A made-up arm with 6 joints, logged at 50 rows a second.
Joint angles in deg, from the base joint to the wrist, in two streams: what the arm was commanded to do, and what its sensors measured. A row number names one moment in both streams.
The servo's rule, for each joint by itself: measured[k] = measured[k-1] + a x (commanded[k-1-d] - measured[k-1]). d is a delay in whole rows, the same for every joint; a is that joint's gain. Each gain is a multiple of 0.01, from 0.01 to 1. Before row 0 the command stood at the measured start. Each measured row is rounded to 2 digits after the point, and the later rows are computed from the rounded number. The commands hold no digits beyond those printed.
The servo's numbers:
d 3
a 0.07 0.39 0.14 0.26 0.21 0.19
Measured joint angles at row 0: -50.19, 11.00, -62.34, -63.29, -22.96, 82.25
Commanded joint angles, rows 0 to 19: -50.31, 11.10, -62.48, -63.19, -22.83, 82.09; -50.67, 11.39, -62.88, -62.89, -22.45, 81.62; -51.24, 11.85, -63.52, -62.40, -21.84, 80.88; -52.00, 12.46, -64.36, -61.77, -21.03, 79.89; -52.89, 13.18, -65.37, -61.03, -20.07, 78.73; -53.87, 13.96, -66.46, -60.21, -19.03, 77.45; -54.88, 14.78, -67.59, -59.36, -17.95, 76.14; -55.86, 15.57, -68.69, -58.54, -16.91, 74.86; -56.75, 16.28, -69.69, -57.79, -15.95, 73.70; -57.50, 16.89, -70.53, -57.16, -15.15, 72.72; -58.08, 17.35, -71.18, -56.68, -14.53, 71.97; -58.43, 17.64, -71.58, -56.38, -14.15, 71.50; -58.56, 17.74, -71.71, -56.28, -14.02, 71.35; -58.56, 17.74, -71.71, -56.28, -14.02, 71.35; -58.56, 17.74, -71.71, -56.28, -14.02, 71.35; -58.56, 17.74, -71.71, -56.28, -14.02, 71.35; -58.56, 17.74, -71.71, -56.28, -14.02, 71.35; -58.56, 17.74, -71.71, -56.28, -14.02, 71.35; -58.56, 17.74, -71.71, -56.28, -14.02, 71.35; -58.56, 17.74, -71.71, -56.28, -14.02, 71.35
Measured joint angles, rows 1 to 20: -50.19, 11.00, -62.34, -63.29, -22.96, 82.25; -50.19, 11.00, -62.34, -63.29, -22.96, 82.25; -50.19, 11.00, -62.34, -63.29, -22.96, 82.25; -50.20, 11.04, -62.36, -63.26, -22.93, 82.22; -50.23, 11.18, -62.43, -63.16, -22.83, 82.11; -50.30, 11.44, -62.58, -62.96, -22.62, 81.88; -50.42, 11.84, -62.83, -62.65, -22.29, 81.50; -50.59, 12.36, -63.19, -62.23, -21.82, 80.97; -50.82, 12.98, -63.65, -61.70, -21.23, 80.30; -51.10, 13.68, -64.20, -61.09, -20.54, 79.51; -51.43, 14.42, -64.83, -60.43, -19.78, 78.63; -51.80, 15.15, -65.51, -59.74, -18.98, 77.69; -52.20, 15.83, -66.21, -59.07, -18.18, 76.75; -52.61, 16.42, -66.91, -58.45, -17.41, 75.84; -53.02, 16.90, -67.56, -57.91, -16.73, 75.02; -53.41, 17.23, -68.14, -57.49, -16.16, 74.32; -53.77, 17.43, -68.64, -57.18, -15.71, 73.76; -54.11, 17.55, -69.07, -56.95, -15.36, 73.30; -54.42, 17.62, -69.44, -56.78, -15.08, 72.93; -54.71, 17.67, -69.76, -56.65, -14.86, 72.63
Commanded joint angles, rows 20 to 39: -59.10, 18.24, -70.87, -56.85, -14.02, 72.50; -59.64, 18.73, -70.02, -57.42, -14.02, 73.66; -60.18, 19.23, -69.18, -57.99, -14.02, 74.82; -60.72, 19.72, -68.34, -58.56, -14.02, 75.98; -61.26, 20.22, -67.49, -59.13, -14.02, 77.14; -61.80, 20.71, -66.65, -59.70, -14.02, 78.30; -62.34, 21.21, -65.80, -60.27, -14.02, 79.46; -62.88, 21.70, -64.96, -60.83, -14.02, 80.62; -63.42, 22.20, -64.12, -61.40, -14.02, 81.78; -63.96, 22.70, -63.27, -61.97, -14.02, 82.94; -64.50, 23.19, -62.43, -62.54, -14.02, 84.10; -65.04, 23.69, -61.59, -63.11, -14.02, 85.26; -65.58, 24.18, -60.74, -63.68, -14.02, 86.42; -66.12, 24.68, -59.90, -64.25, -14.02, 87.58; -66.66, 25.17, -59.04, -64.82, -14.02, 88.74; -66.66, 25.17, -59.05, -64.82, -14.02, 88.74; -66.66, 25.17, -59.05, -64.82, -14.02, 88.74; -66.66, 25.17, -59.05, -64.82, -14.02, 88.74; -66.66, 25.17, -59.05, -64.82, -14.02, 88.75; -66.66, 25.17, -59.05, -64.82, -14.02, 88.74
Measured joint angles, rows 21 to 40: -54.98, 17.70, -70.03, -56.55, -14.68, 72.39; -55.23, 17.72, -70.27, -56.48, -14.54, 72.19; -55.46, 17.73, -70.47, -56.43, -14.43, 72.03; -55.71, 17.93, -70.53, -56.54, -14.34, 72.12; -55.99, 18.24, -70.46, -56.77, -14.27, 72.41; -56.28, 18.63, -70.28, -57.09, -14.22, 72.87; -56.59, 19.06, -70.01, -57.47, -14.18, 73.46; -56.92, 19.51, -69.66, -57.90, -14.15, 74.16; -57.26, 19.98, -69.24, -58.37, -14.12, 74.95; -57.62, 20.46, -68.76, -58.86, -14.10, 75.81; -57.99, 20.94, -68.23, -59.37, -14.08, 76.72; -58.37, 21.43, -67.65, -59.90, -14.07, 77.68; -58.76, 21.93, -67.04, -60.44, -14.06, 78.68; -59.16, 22.42, -66.39, -60.99, -14.05, 79.71; -59.57, 22.92, -65.72, -61.54, -14.04, 80.76; -59.99, 23.41, -65.02, -62.10, -14.04, 81.84; -60.42, 23.91, -64.30, -62.66, -14.04, 82.93; -60.86, 24.40, -63.56, -63.22, -14.04, 84.03; -61.27, 24.70, -62.93, -63.64, -14.04, 84.92; -61.65, 24.88, -62.39, -63.95, -14.04, 85.65
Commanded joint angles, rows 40 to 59: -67.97, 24.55, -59.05, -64.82, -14.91, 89.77; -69.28, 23.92, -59.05, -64.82, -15.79, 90.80; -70.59, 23.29, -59.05, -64.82, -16.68, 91.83; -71.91, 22.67, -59.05, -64.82, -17.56, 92.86; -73.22, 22.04, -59.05, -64.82, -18.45, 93.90; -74.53, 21.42, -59.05, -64.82, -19.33, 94.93; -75.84, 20.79, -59.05, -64.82, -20.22, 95.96; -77.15, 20.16, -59.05, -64.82, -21.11, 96.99; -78.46, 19.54, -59.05, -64.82, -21.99, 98.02; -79.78, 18.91, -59.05, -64.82, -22.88, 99.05; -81.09, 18.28, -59.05, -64.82, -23.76, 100.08; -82.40, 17.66, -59.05, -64.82, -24.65, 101.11; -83.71, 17.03, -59.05, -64.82, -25.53, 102.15; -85.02, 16.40, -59.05, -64.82, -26.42, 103.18; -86.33, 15.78, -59.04, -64.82, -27.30, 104.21; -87.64, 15.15, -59.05, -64.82, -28.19, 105.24; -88.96, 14.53, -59.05, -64.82, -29.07, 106.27; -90.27, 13.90, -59.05, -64.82, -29.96, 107.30; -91.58, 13.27, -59.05, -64.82, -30.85, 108.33; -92.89, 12.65, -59.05, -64.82, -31.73, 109.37
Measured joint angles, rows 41 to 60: -62.00, 24.99, -61.92, -64.18, -14.04, 86.24; -62.33, 25.06, -61.52, -64.35, -14.04, 86.72; -62.63, 25.10, -61.17, -64.47, -14.04, 87.10; -63.00, 24.89, -60.87, -64.56, -14.22, 87.61; -63.44, 24.51, -60.62, -64.63, -14.55, 88.22; -63.94, 24.03, -60.40, -64.68, -15.00, 88.91; -64.50, 23.50, -60.21, -64.72, -15.54, 89.66; -65.11, 22.93, -60.05, -64.75, -16.15, 90.47; -65.77, 22.34, -59.91, -64.77, -16.82, 91.32; -66.47, 21.74, -59.79, -64.78, -17.53, 92.20; -67.22, 21.12, -59.69, -64.79, -18.28, 93.11; -68.01, 20.50, -59.60, -64.80, -19.06, 94.04; -68.83, 19.88, -59.52, -64.81, -19.86, 94.99; -69.69, 19.26, -59.45, -64.81, -20.68, 95.96; -70.58, 18.64, -59.39, -64.81, -21.51, 96.94; -71.50, 18.01, -59.34, -64.81, -22.35, 97.93; -72.45, 17.38, -59.30, -64.81, -23.20, 98.93; -73.42, 16.76, -59.26, -64.81, -24.06, 99.93; -74.42, 16.13, -59.23, -64.81, -24.93, 100.94; -75.44, 15.51, -59.20, -64.81, -25.80, 101.95
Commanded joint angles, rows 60 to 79: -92.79, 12.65, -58.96, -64.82, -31.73, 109.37; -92.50, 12.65, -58.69, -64.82, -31.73, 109.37; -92.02, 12.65, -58.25, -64.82, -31.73, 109.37; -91.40, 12.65, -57.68, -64.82, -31.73, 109.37; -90.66, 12.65, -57.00, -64.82, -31.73, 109.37; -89.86, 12.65, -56.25, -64.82, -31.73, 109.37; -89.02, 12.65, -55.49, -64.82, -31.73, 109.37; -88.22, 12.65, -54.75, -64.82, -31.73, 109.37; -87.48, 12.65, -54.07, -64.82, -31.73, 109.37; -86.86, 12.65, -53.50, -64.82, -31.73, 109.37; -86.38, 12.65, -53.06, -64.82, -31.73, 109.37; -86.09, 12.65, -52.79, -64.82, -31.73, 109.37; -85.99, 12.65, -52.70, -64.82, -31.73, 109.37; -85.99, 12.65, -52.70, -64.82, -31.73, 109.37; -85.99, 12.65, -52.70, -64.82, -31.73, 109.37; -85.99, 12.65, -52.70, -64.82, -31.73, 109.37; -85.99, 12.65, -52.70, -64.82, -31.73, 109.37; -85.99, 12.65, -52.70, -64.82, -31.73, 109.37; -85.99, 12.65, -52.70, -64.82, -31.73, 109.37; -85.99, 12.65, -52.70, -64.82, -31.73, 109.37
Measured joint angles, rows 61 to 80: -76.48, 14.88, -59.18, -64.81, -26.67, 102.97; -77.54, 14.25, -59.16, -64.81, -27.55, 103.99; -78.61, 13.63, -59.14, -64.81, -28.43, 105.01; -79.60, 13.25, -59.11, -64.81, -29.12, 105.84; -80.50, 13.02, -59.05, -64.81, -29.67, 106.51; -81.31, 12.88, -58.94, -64.81, -30.10, 107.05; -82.02, 12.79, -58.76, -64.81, -30.44, 107.49; -82.62, 12.74, -58.51, -64.81, -30.71, 107.85; -83.13, 12.70, -58.19, -64.81, -30.92, 108.14; -83.54, 12.68, -57.81, -64.81, -31.09, 108.37; -83.87, 12.67, -57.38, -64.81, -31.22, 108.56; -84.12, 12.66, -56.92, -64.81, -31.33, 108.71; -84.31, 12.66, -56.44, -64.81, -31.41, 108.84; -84.45, 12.66, -55.97, -64.81, -31.48, 108.94; -84.56, 12.66, -55.52, -64.81, -31.53, 109.02; -84.66, 12.66, -55.13, -64.81, -31.57, 109.09; -84.75, 12.66, -54.79, -64.81, -31.60, 109.14; -84.84, 12.66, -54.50, -64.81, -31.63, 109.18; -84.92, 12.66, -54.25, -64.81, -31.65, 109.22; -84.99, 12.66, -54.03, -64.81, -31.67, 109.25
